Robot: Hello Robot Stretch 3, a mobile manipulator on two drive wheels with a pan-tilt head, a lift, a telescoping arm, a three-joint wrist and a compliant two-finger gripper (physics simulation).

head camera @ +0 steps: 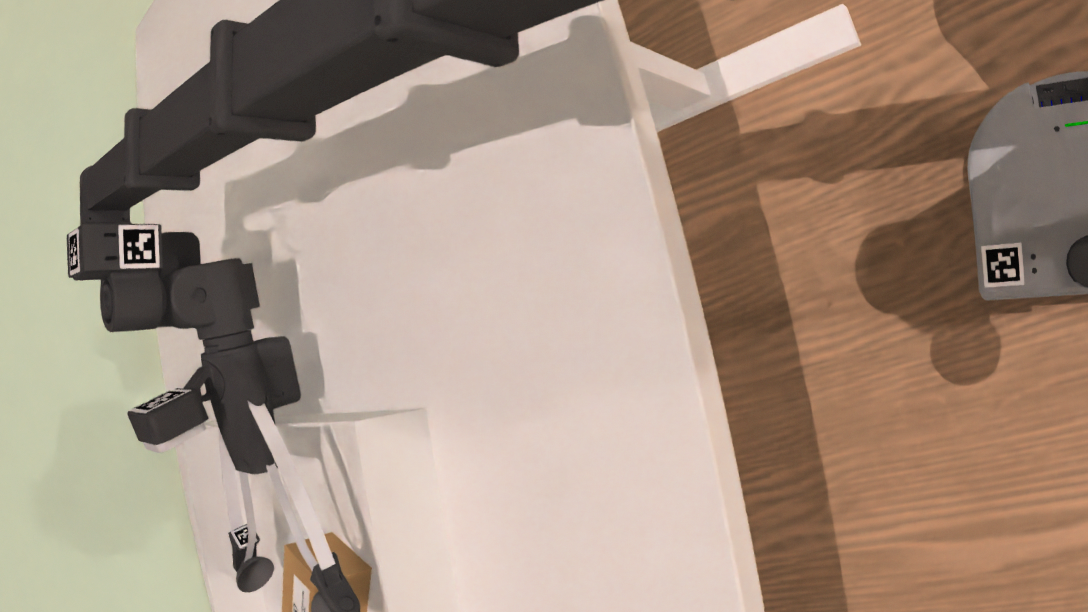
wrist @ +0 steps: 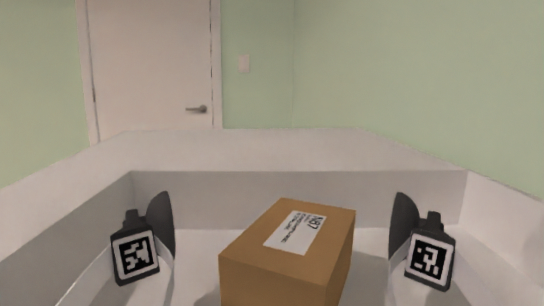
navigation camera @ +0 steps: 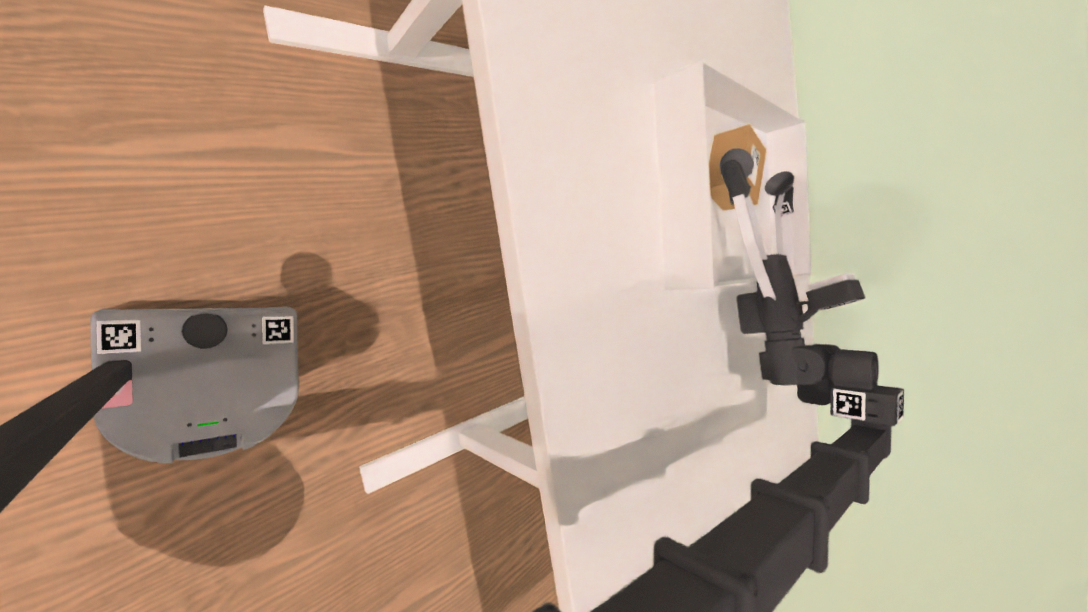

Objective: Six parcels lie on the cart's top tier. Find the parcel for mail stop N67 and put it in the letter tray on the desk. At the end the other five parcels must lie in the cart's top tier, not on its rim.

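Frame: origin at the robot's base, x ahead, y left, z up, level; metres.
Seen in the pictures: gripper, between the fingertips: [head camera: 297, 610] [navigation camera: 757, 162]; robot's base, origin of its link: [navigation camera: 205, 328].
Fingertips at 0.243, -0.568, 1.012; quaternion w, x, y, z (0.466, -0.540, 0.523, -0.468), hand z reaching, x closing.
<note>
Offsets run from my fingertips to a thing's middle, as dx, dy, dz. Level surfaces: height alone.
A brown box parcel {+0.001, -0.011, -0.034} [head camera: 359, 574] [navigation camera: 728, 140] [wrist: 270, 285] is inside the white letter tray {-0.031, -0.032, -0.030} [head camera: 395, 471] [navigation camera: 680, 182] [wrist: 210, 195] on the desk. Its top carries a white label with a large code that looks like N67, though the middle digit is blurred. My gripper [head camera: 295, 586] [navigation camera: 758, 173] [wrist: 281, 217] is open inside the tray, with one finger on each side of the parcel. In the wrist view a gap shows between the parcel and each finger. The parcel's underside is hidden. The cart and the other five parcels do not show.
The white desk {dz -0.062} [head camera: 532, 304] [navigation camera: 578, 190] stands along the green wall. My arm [head camera: 365, 64] [navigation camera: 776, 525] reaches across above the desk. My base [head camera: 1019, 190] [navigation camera: 197, 388] is on the wood floor, away from the desk's long edge. A door [wrist: 150, 60] shows beyond the desk.
</note>
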